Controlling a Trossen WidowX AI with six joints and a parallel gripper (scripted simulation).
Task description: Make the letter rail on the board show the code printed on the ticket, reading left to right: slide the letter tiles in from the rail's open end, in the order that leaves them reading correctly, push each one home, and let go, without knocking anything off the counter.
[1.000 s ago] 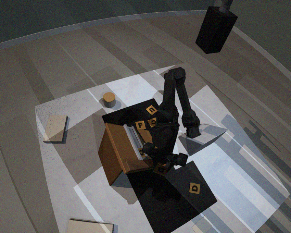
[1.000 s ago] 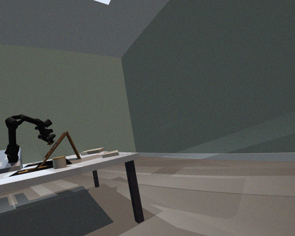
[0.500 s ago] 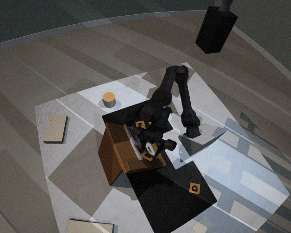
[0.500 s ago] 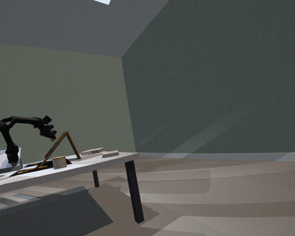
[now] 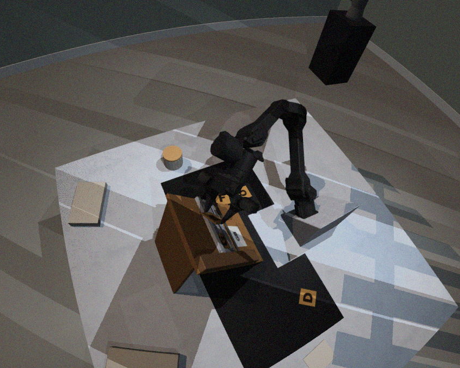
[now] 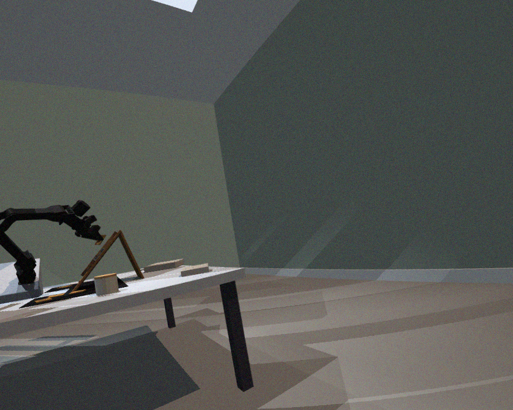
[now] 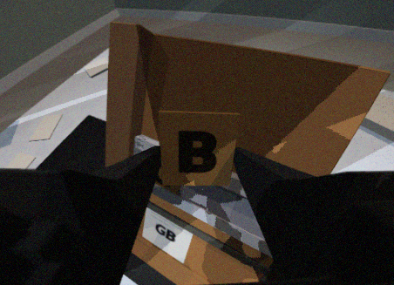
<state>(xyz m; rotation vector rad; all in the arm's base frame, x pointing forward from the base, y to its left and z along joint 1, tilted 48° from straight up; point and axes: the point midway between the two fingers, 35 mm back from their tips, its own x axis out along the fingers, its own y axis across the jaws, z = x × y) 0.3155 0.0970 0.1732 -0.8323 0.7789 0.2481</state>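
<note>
The g tile lies 8 cm below my gripper tip, 5 cm to the left of it and 2 cm behind it. Round my gripper tip: black mat 23 cm below, 15 cm behind, 6 cm to the left; then b tile right at my gripper tip; then white ticket 16 cm below, 8 cm behind, 3 cm to the left.
</note>
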